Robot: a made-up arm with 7 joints. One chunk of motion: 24 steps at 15 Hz.
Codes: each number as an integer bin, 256 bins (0 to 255) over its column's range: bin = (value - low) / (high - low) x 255, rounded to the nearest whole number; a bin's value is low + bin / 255 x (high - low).
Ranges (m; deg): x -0.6..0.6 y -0.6..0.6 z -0.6..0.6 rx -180..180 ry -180..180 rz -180..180
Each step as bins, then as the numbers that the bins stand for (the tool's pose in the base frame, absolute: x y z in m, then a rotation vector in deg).
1 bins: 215 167 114 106 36 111
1 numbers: 0.4118 0.1859 -0.0635 -30.35 -129.18 -23.29
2 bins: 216 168 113 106 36 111
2 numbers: 0.4165 0.1906 -0.0682 -30.35 -129.18 -23.29
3 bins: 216 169 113 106 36 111
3 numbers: 0.4165 0.1953 -0.0682 -30.35 -129.18 -23.29
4 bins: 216 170 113 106 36 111
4 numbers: 0.4165 0.2000 -0.0682 -30.35 -129.18 -23.29
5 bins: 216 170 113 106 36 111
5 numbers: 0.4165 0.2000 -0.0682 -30.35 -129.18 -23.29
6 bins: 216 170 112 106 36 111
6 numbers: 0.4165 0.2000 -0.0729 -30.35 -129.18 -23.29
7 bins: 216 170 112 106 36 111
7 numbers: 0.4165 0.2000 -0.0729 -30.35 -129.18 -23.29
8 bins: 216 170 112 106 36 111
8 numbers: 0.4165 0.2000 -0.0729 -30.35 -129.18 -23.29
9 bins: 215 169 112 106 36 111
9 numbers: 0.4118 0.1953 -0.0729 -30.35 -129.18 -23.29
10 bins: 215 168 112 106 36 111
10 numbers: 0.4118 0.1906 -0.0729 -30.35 -129.18 -23.29
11 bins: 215 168 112 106 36 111
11 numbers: 0.4118 0.1906 -0.0729 -30.35 -129.18 -23.29
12 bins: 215 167 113 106 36 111
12 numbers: 0.4118 0.1859 -0.0682 -30.35 -129.18 -23.29
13 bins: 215 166 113 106 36 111
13 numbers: 0.4118 0.1812 -0.0682 -30.35 -129.18 -23.29
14 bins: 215 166 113 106 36 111
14 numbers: 0.4118 0.1812 -0.0682 -30.35 -129.18 -23.29
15 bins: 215 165 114 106 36 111
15 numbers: 0.4118 0.1765 -0.0635 -30.35 -129.18 -23.29
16 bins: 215 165 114 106 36 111
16 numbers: 0.4118 0.1765 -0.0635 -30.35 -129.18 -23.29
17 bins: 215 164 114 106 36 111
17 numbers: 0.4118 0.1718 -0.0635 -30.35 -129.18 -23.29
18 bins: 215 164 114 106 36 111
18 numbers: 0.4118 0.1718 -0.0635 -30.35 -129.18 -23.29
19 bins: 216 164 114 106 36 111
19 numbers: 0.4165 0.1718 -0.0635 -30.35 -129.18 -23.29
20 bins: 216 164 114 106 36 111
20 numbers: 0.4165 0.1718 -0.0635 -30.35 -129.18 -23.29
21 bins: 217 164 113 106 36 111
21 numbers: 0.4212 0.1718 -0.0682 -30.35 -129.18 -23.29
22 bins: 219 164 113 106 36 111
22 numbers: 0.4306 0.1718 -0.0682 -30.35 -129.18 -23.29
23 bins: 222 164 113 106 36 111
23 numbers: 0.4447 0.1718 -0.0682 -30.35 -129.18 -23.29
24 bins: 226 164 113 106 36 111
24 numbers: 0.4635 0.1718 -0.0682 -30.35 -129.18 -23.29
